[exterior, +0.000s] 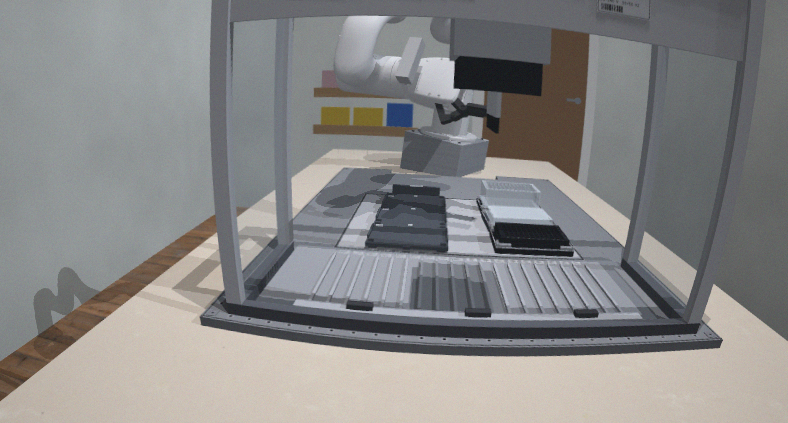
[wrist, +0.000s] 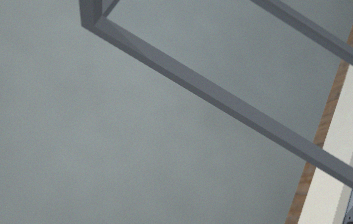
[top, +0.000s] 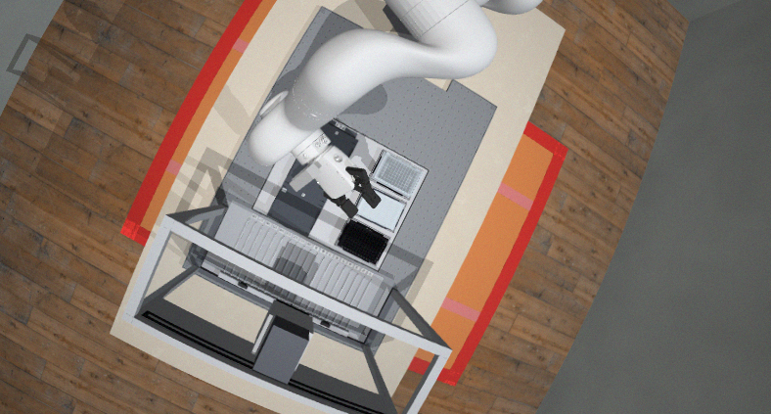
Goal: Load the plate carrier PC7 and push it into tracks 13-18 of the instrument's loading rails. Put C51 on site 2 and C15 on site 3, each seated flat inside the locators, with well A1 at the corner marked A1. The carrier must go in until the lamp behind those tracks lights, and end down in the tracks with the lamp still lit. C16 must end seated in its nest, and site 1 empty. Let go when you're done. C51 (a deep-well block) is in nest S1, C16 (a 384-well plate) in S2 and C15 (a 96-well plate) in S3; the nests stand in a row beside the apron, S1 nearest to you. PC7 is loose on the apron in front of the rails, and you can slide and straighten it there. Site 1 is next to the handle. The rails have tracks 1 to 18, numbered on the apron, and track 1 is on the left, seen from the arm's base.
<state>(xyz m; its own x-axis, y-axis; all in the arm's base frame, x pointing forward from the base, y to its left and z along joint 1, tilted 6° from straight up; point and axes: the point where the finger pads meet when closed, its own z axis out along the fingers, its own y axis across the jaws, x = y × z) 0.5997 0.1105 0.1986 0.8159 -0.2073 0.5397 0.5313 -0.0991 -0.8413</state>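
The black plate C15 is 70 mm ahead of my hand, 90 mm to the left of it and 240 mm below it. Also, from my hand: deep-well block C51: 140 mm behind, 60 mm to the left, 230 mm below; plate C16: 30 mm behind, 80 mm to the left, 240 mm below; plate carrier PC7: 130 mm to the right, 250 mm below.
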